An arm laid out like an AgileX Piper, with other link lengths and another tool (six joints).
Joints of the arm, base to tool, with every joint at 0 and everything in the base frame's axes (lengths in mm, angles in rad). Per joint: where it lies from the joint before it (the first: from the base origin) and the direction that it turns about. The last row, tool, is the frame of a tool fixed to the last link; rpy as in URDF.
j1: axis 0 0 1 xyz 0 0 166.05
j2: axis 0 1 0 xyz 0 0 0
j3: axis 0 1 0 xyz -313.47 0 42.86
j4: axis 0.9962 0 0.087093 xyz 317.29 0 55.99
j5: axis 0 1 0 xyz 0 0 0
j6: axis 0.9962 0 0.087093 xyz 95.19 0 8.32
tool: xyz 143.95 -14 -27.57 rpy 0.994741 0.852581 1.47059
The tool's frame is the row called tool.
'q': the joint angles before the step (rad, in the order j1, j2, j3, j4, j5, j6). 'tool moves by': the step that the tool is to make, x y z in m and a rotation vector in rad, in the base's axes. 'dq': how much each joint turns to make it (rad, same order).
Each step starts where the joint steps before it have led.
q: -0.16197 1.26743 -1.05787 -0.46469 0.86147 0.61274
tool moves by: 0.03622 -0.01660 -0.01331 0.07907 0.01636 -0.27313
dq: -0.00923 0.21716 -0.19109 -0.05663 0.12275 0.27570
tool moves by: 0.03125 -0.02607 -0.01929 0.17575 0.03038 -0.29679
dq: -0.10263 0.23660 -0.26630 0.12845 0.16318 0.12554
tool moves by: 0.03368 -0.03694 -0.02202 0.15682 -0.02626 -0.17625
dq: -0.12235 0.19897 -0.22941 0.15395 0.06591 0.01954
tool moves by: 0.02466 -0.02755 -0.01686 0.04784 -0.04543 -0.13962
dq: -0.05177 0.11759 -0.12714 0.03861 0.00595 0.08856
